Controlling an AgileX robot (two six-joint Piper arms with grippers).
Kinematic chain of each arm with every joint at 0, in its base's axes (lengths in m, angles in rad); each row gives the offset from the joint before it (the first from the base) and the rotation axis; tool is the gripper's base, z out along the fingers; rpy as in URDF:
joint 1: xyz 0 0 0.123 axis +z
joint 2: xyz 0 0 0 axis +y
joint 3: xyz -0.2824 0 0.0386 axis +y
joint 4: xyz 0.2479 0 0.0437 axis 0.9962 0 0.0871
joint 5: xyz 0 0 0 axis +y
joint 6: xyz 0.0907 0 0.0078 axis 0.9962 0 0.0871
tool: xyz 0 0 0 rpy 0 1.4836 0
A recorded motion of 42 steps. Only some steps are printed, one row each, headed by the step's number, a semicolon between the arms.
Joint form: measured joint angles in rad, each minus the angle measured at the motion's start. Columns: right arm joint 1, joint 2, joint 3, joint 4, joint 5, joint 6; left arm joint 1, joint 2, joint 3, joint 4, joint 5, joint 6.
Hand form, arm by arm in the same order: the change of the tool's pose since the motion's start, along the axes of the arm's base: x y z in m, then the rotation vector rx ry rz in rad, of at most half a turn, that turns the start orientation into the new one. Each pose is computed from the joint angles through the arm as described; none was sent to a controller.
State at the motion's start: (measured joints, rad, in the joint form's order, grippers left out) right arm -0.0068 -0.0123 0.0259 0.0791 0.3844 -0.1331; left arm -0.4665 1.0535 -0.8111 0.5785 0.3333 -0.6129
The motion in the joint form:
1: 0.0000 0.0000 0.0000 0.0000 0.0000 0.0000; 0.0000 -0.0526 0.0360 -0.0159 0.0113 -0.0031
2: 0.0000 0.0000 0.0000 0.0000 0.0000 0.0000; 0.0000 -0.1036 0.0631 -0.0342 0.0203 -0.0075
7: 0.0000 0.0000 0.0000 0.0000 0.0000 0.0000; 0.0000 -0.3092 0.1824 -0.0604 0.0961 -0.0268
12: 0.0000 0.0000 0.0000 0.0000 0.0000 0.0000; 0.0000 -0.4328 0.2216 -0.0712 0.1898 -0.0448
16: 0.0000 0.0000 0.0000 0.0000 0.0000 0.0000; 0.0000 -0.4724 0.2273 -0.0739 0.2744 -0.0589
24: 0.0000 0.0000 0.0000 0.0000 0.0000 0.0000; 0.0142 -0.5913 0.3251 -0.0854 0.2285 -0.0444
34: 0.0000 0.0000 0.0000 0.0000 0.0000 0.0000; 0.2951 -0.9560 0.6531 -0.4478 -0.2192 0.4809
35: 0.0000 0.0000 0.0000 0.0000 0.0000 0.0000; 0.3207 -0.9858 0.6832 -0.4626 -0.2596 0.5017
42: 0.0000 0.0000 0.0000 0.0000 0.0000 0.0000; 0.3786 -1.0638 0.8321 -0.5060 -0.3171 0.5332
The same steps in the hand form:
1: 0.0000 0.0000 0.0000 0.0000 0.0000 0.0000; -0.0119 0.0061 -0.0014 -0.0192 0.0011 0.0097
2: 0.0000 0.0000 0.0000 0.0000 0.0000 0.0000; -0.0229 0.0116 -0.0008 -0.0461 -0.0044 0.0184
7: 0.0000 0.0000 0.0000 0.0000 0.0000 0.0000; -0.0656 0.0358 -0.0103 -0.0934 -0.0088 0.0662
12: 0.0000 0.0000 0.0000 0.0000 0.0000 0.0000; -0.0897 0.0517 -0.0132 -0.1206 -0.0040 0.1193
16: 0.0000 0.0000 0.0000 0.0000 0.0000 0.0000; -0.0985 0.0595 -0.0165 -0.1178 0.0338 0.1681
24: 0.0000 0.0000 0.0000 0.0000 0.0000 0.0000; -0.1161 0.0674 -0.0334 -0.1443 -0.0165 0.1500
34: 0.0000 0.0000 0.0000 0.0000 0.0000 0.0000; -0.1515 0.0785 -0.0819 -0.1232 -0.4487 0.1150
35: 0.0000 0.0000 0.0000 0.0000 0.0000 0.0000; -0.1533 0.0797 -0.0867 -0.1208 -0.4901 0.1319
42: 0.0000 0.0000 0.0000 0.0000 0.0000 0.0000; -0.1531 0.0823 -0.1273 -0.1168 -0.4777 0.1837

